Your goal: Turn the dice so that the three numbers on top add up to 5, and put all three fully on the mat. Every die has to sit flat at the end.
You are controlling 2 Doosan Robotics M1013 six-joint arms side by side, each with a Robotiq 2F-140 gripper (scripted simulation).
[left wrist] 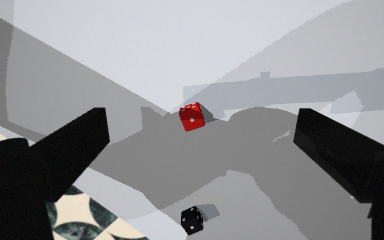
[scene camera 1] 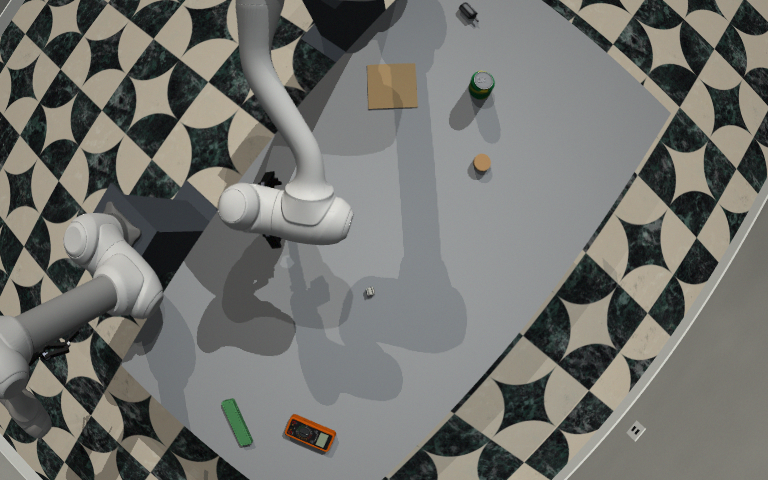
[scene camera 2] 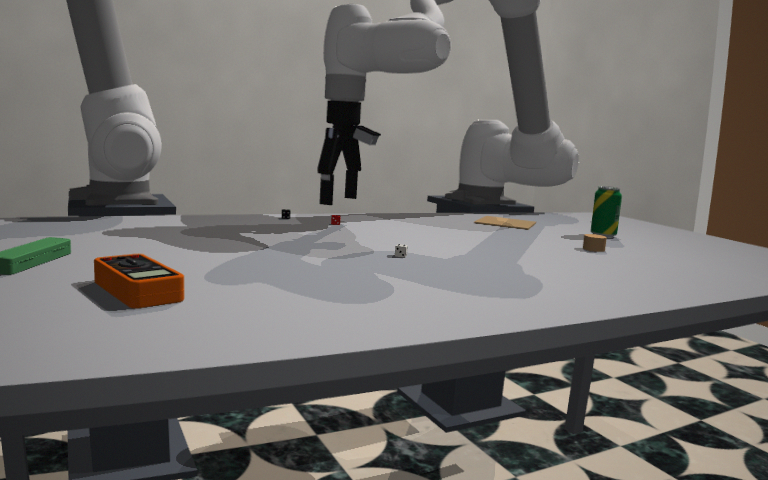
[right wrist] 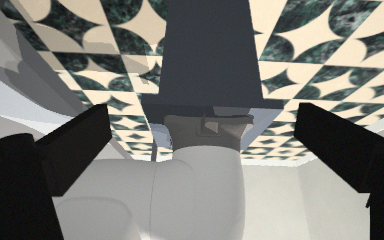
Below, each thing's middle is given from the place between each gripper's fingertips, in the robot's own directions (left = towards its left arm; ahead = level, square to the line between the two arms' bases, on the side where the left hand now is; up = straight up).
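The tan mat (scene camera 1: 389,85) is 470 mm to the left of my left hand (scene camera 2: 338,201), 10 mm ahead of it, and it sits 60 mm below that hand. If you count from my right hand instead, the mat is 1240 mm to the left, 400 mm ahead and 120 mm below.
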